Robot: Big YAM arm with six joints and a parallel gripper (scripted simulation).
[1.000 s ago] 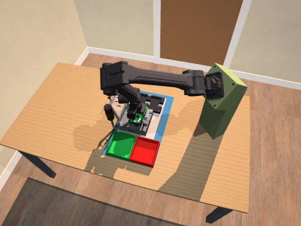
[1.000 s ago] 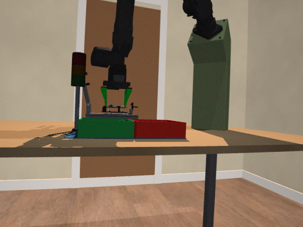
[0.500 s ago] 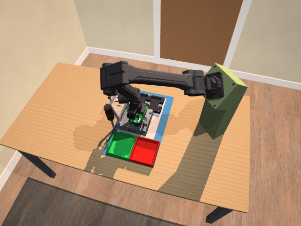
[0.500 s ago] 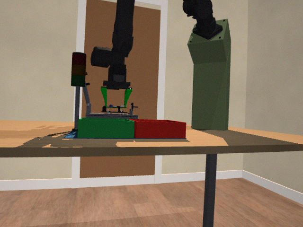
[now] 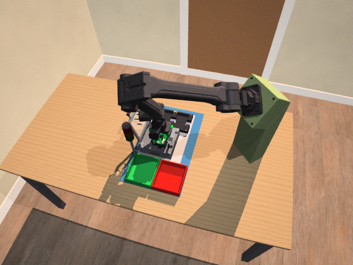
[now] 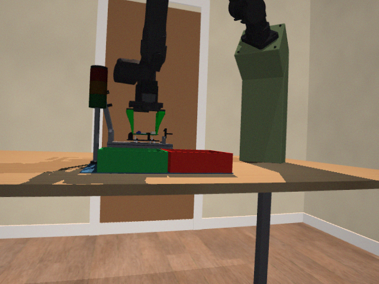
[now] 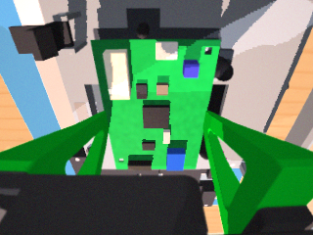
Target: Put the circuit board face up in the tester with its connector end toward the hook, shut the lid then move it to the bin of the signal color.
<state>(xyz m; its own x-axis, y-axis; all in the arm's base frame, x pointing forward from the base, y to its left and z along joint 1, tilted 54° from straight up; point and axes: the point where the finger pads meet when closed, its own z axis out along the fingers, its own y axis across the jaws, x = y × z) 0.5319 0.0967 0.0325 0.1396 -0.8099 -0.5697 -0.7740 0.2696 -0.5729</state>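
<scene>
Now: the green circuit board right at my hand. Also, from my hand: latch hook (7 cm behind, 4 cm to the left); tester plate (2 cm below, 1 cm to the left, 1 cm ahead); tester lid (12 cm ahead, 9 cm above, 2 cm to the left).
</scene>
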